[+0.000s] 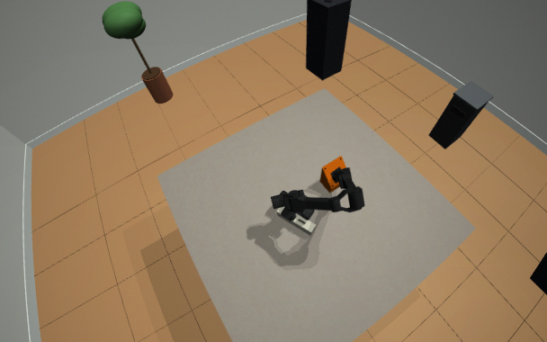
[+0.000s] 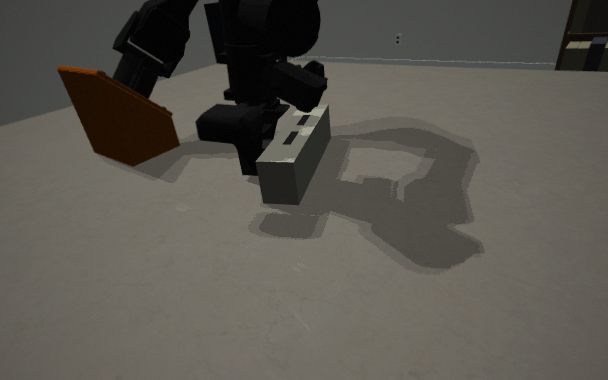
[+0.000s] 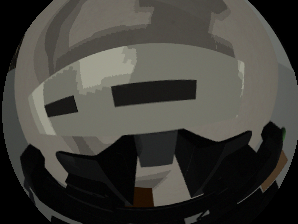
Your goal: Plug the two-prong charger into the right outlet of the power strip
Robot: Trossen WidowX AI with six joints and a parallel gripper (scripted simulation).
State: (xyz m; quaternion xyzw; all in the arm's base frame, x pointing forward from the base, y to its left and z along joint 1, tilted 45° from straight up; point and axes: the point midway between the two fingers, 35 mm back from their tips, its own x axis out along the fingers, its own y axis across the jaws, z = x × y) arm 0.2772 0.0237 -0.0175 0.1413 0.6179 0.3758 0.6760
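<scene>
The two-prong charger lies 2 cm ahead of my gripper tip, 1 cm to the left of it and 1 cm above it.
</scene>
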